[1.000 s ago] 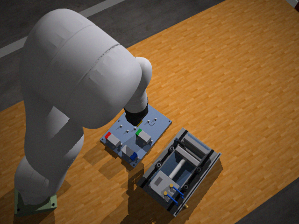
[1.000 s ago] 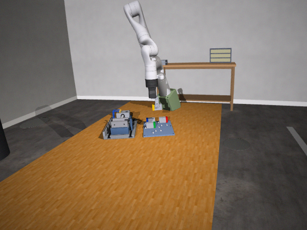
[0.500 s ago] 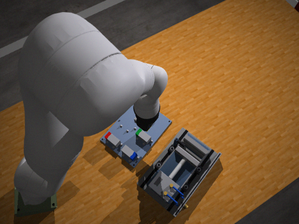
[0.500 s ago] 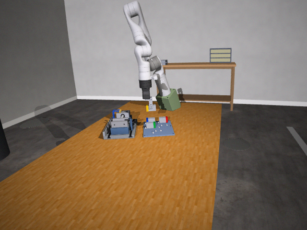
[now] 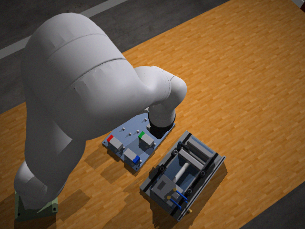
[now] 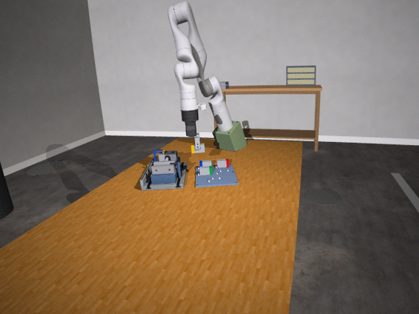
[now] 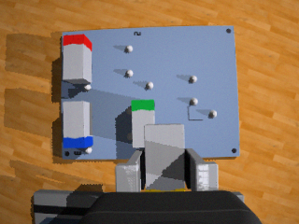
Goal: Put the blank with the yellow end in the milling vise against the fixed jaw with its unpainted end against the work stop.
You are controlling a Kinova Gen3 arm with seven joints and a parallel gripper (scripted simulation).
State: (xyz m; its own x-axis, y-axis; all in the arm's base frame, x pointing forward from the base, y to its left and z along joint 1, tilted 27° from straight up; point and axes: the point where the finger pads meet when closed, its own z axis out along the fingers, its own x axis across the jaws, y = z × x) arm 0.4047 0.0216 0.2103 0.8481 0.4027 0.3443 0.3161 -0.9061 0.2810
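Now: hand 6 cm short of the moving jaw, 15 cm to the left of it and 9 cm above it. From my hand the other things lie so: yellow-ended blank: 2 cm below; then dark work stop: 7 cm ahead, 10 cm to the right, 8 cm below; then green-ended blank: 3 cm behind, 2 cm to the left, 14 cm below.
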